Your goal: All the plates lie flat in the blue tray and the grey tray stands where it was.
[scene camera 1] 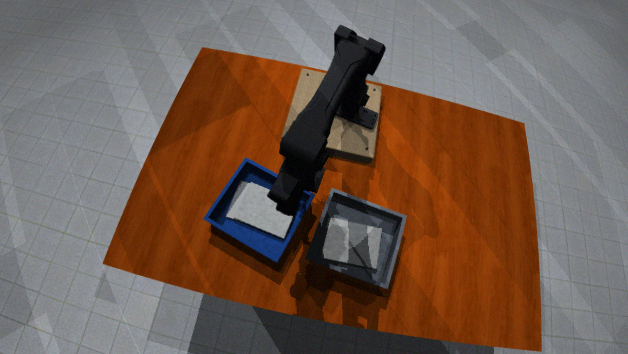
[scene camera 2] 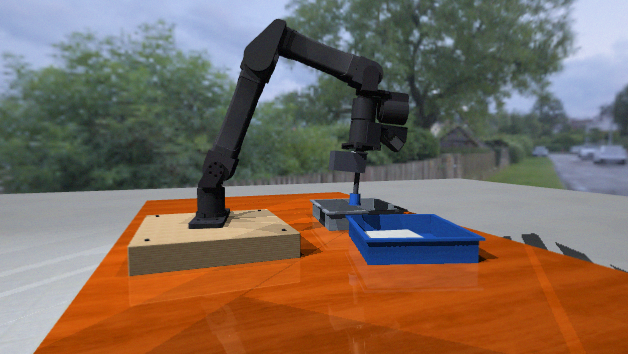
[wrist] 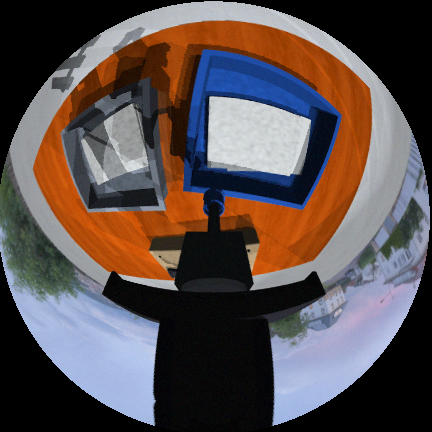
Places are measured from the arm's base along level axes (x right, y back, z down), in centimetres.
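Pixels of known places: end effector, tool point: (scene camera 2: 354,204) (wrist: 213,197); arm's base, origin of the base link: (scene camera 1: 348,111) (scene camera 2: 211,219).
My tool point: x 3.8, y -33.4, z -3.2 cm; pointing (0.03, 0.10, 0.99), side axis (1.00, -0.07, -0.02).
Observation:
Ahead of a thing's pixels: the offset from my tool point to its top centre. Level surfaces: height alone.
The blue tray {dz +3.3, dx +8.5, dy -9.1 cm} (scene camera 1: 255,242) (scene camera 2: 422,253) (wrist: 250,80) holds a white plate {dz +6.7, dx +6.9, dy -8.3 cm} (scene camera 1: 260,207) (scene camera 2: 392,234) (wrist: 255,135) that lies flat. A sliver of another pale plate {dz +7.4, dx +10.0, dy -8.3 cm} (wrist: 303,150) shows under its edge. The grey tray {dz +3.3, dx -21.2, dy -5.7 cm} (scene camera 1: 396,252) (scene camera 2: 337,221) (wrist: 156,150) stands beside it with a pale plate {dz +6.7, dx -20.8, dy -7.3 cm} (scene camera 1: 336,240) (wrist: 125,135) lying inside, crossed by shadows; I cannot tell whether others lie under it. My suction cup (scene camera 2: 355,199) (wrist: 214,200) is open, with no plate on it. It hangs above rim height near the base-side edge of the blue tray; the arm hides it in scene camera 1.
The arm's wooden base board (scene camera 1: 350,147) (scene camera 2: 215,257) stands behind the trays on the orange table {dz +8.3 cm} (scene camera 1: 465,200) (scene camera 2: 300,310). The arm (scene camera 1: 312,122) (scene camera 2: 320,52) reaches from it over the blue tray's inner side. A narrow gap separates the two trays.

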